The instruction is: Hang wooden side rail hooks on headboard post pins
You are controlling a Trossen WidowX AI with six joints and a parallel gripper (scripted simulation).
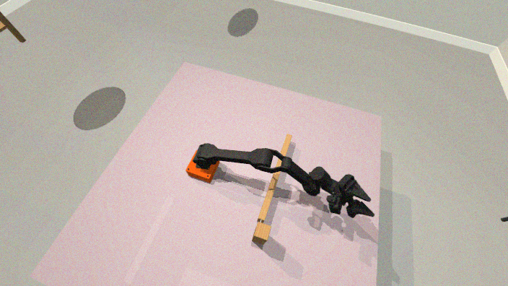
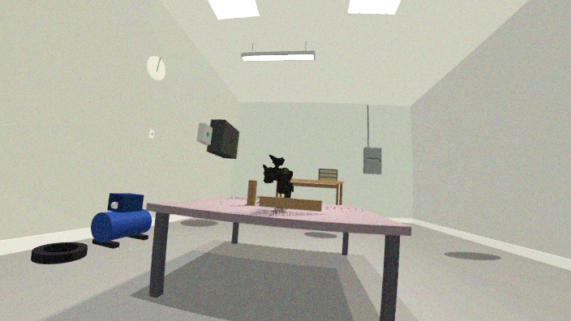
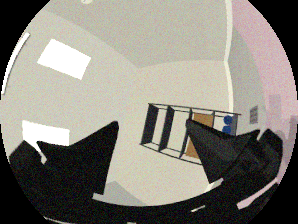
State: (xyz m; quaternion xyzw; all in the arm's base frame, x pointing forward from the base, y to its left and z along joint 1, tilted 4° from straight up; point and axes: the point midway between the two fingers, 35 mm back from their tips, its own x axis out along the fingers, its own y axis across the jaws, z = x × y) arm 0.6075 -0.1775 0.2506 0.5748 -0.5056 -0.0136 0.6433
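Now: the headboard post 35 cm behind my gripper tip, 21 cm below it and 9 cm to the right of it.
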